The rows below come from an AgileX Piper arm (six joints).
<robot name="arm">
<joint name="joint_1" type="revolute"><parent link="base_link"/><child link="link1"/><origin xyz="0 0 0.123" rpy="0 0 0"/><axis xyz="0 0 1"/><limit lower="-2.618" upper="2.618"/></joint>
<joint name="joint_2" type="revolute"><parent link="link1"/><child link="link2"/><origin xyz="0 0 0" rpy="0 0 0"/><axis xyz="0 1 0"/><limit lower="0" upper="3.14"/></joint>
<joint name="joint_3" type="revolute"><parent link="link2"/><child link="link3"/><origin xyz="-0.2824 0 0.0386" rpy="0 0 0"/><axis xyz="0 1 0"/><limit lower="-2.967" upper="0"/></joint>
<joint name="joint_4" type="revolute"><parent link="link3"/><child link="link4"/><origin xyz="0.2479 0 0.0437" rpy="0 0 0"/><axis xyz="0.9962 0 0.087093"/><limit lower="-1.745" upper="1.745"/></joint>
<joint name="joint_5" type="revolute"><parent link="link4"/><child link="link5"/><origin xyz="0 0 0" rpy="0 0 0"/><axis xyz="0 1 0"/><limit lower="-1.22" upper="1.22"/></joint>
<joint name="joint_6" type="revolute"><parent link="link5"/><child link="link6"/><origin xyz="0.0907 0 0.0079" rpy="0 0 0"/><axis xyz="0.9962 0 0.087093"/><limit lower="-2.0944" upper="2.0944"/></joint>
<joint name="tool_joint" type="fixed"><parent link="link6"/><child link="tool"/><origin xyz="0 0 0" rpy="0 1.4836 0"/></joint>
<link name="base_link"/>
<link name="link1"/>
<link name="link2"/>
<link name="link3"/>
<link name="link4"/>
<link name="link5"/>
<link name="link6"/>
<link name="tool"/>
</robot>
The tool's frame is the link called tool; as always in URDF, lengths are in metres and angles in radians.
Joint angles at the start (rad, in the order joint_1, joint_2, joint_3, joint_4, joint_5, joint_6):
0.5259, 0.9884, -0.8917, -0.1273, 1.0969, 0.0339
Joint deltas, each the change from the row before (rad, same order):
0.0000, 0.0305, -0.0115, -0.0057, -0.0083, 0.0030
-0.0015, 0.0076, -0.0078, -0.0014, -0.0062, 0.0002
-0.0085, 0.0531, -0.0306, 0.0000, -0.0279, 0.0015
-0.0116, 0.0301, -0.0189, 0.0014, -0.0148, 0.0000
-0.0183, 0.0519, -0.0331, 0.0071, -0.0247, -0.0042
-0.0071, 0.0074, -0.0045, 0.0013, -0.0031, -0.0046
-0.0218, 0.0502, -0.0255, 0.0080, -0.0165, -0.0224
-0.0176, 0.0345, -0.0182, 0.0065, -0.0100, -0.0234
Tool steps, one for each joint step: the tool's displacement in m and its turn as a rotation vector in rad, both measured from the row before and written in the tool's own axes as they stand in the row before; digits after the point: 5 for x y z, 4 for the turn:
-0.00589, -0.00003, 0.00469, 0.0043, 0.0104, -0.0018
-0.00275, -0.00041, 0.00007, 0.0017, -0.0063, 0.0009
-0.01318, -0.00106, 0.00652, 0.0021, -0.0045, 0.0064
-0.00746, -0.00191, 0.00384, 0.0031, -0.0023, 0.0097
-0.01272, -0.00283, 0.00711, 0.0008, -0.0037, 0.0136
-0.00163, -0.00136, 0.00121, 0.0019, 0.0006, 0.0020
-0.00986, -0.00375, 0.00923, 0.0017, 0.0106, -0.0013
-0.00656, -0.00344, 0.00654, 0.0013, 0.0082, -0.0057

